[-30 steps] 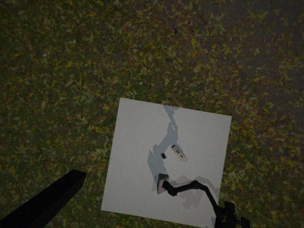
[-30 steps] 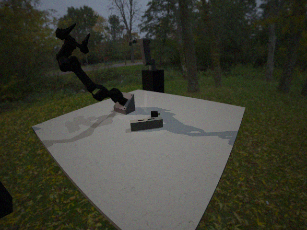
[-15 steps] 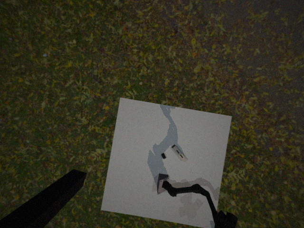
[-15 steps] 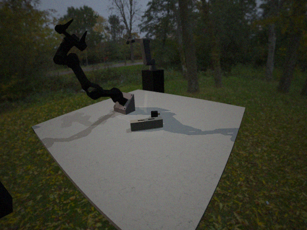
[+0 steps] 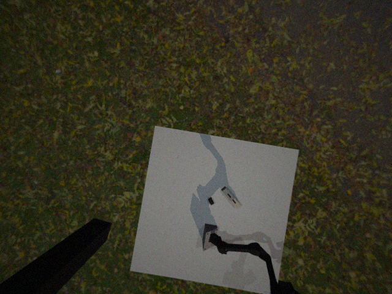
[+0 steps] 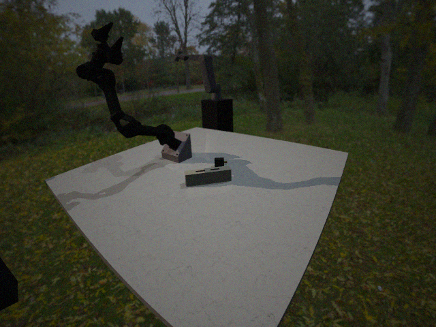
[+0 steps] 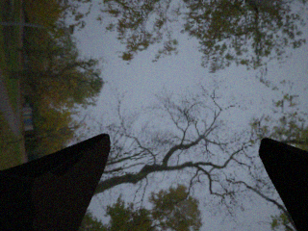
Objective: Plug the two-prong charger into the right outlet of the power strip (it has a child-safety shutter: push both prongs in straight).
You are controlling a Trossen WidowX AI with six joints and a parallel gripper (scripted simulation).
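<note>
The black two-prong charger lies 640 mm below my gripper tip, 390 mm to the left of it and 150 mm ahead of it.
</note>
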